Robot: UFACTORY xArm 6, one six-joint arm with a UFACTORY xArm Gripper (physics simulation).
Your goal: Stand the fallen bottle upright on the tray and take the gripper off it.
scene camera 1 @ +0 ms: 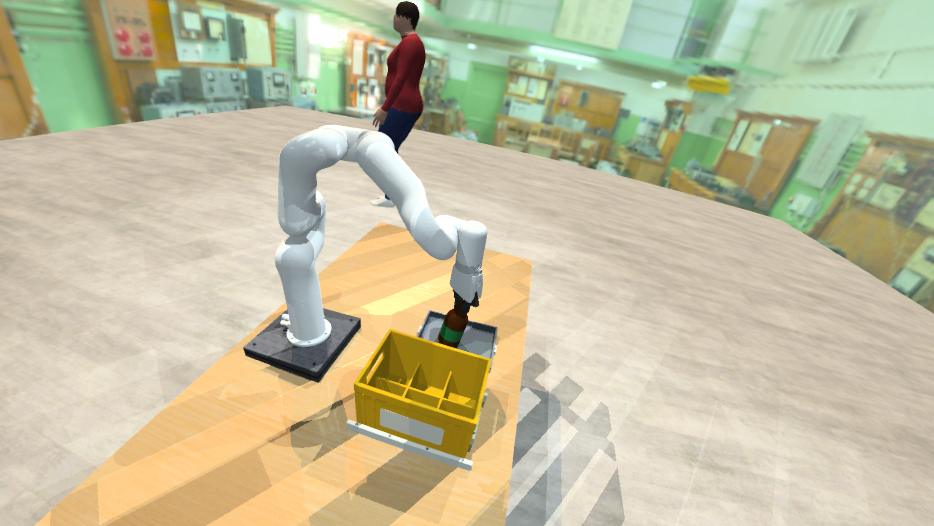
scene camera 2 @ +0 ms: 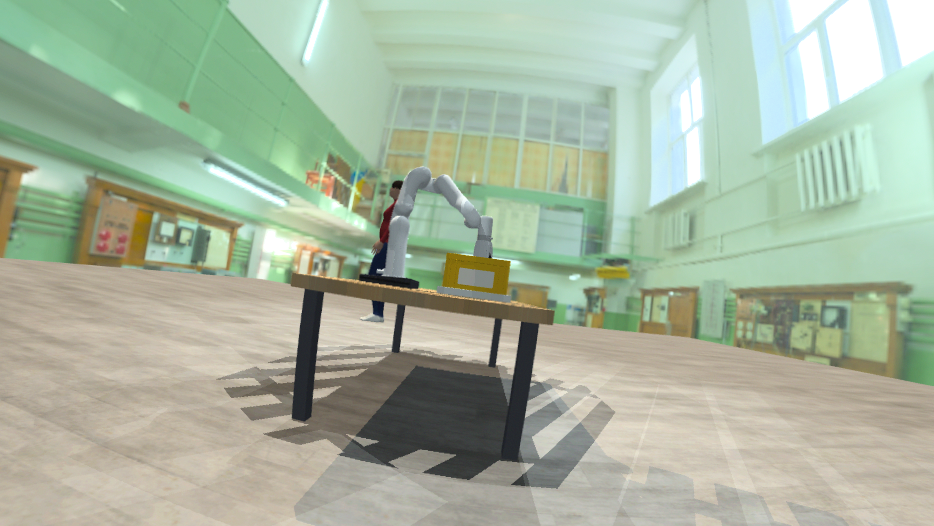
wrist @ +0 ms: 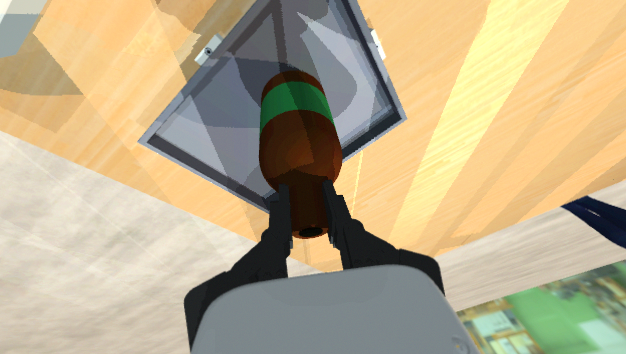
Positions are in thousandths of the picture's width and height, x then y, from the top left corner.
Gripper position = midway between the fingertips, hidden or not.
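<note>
A brown bottle (wrist: 477, 403) is visible to me in the wrist view. The same view shows my gripper (wrist: 488, 552), and I see the gripper (scene camera 1: 494, 590) in scene camera 1 as well.
</note>
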